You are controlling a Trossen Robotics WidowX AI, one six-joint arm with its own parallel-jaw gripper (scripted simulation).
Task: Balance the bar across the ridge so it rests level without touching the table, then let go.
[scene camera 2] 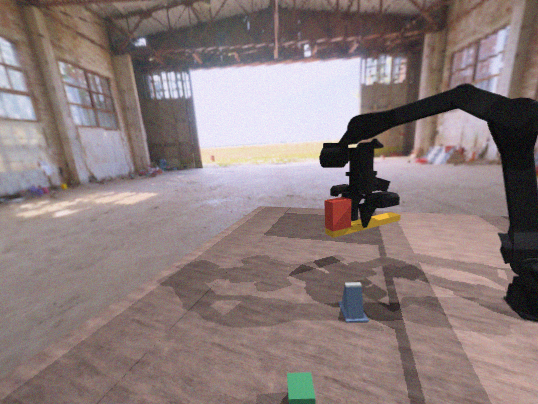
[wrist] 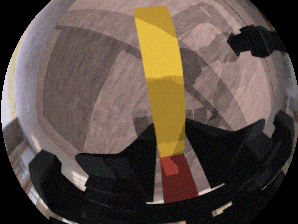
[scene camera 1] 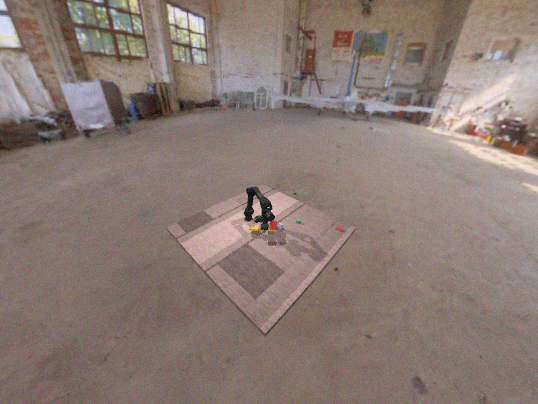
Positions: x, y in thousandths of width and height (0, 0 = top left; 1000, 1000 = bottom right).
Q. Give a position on a yellow bar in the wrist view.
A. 552, 350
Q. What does my gripper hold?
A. A yellow bar.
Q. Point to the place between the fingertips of my gripper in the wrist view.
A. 565, 556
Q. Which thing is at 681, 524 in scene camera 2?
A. My gripper.
